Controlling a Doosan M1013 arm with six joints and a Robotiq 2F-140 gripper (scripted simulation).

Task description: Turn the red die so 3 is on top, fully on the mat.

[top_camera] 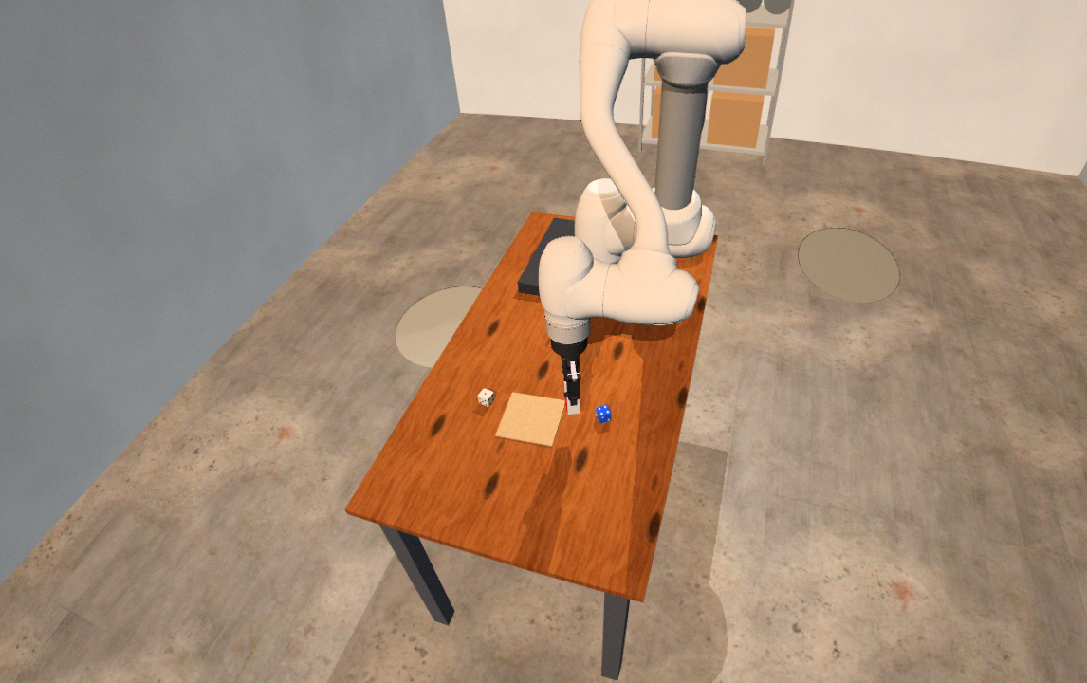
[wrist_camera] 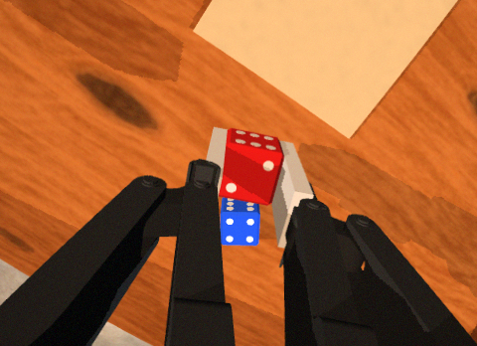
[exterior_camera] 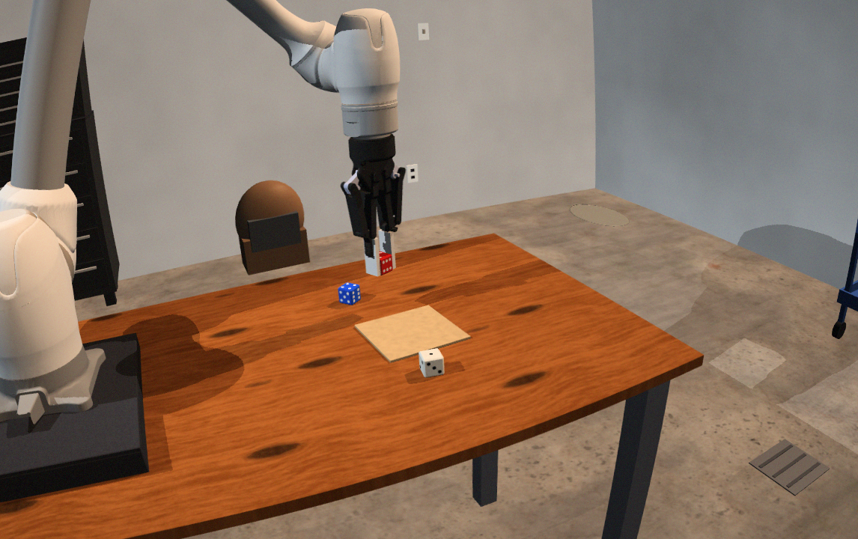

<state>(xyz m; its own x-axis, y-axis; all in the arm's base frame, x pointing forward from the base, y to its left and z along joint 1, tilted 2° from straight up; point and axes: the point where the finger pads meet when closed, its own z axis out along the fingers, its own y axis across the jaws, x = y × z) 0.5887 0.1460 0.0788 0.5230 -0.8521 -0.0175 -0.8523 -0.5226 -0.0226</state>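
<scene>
Right now the tan mat is 10 cm to the right of my hand, 10 cm below it and 2 cm ahead of it. Round my hand: red die 2 cm below; then white die 23 cm to the right, 9 cm below, 1 cm ahead; then blue die 9 cm below, 6 cm to the left, 5 cm behind.
</scene>
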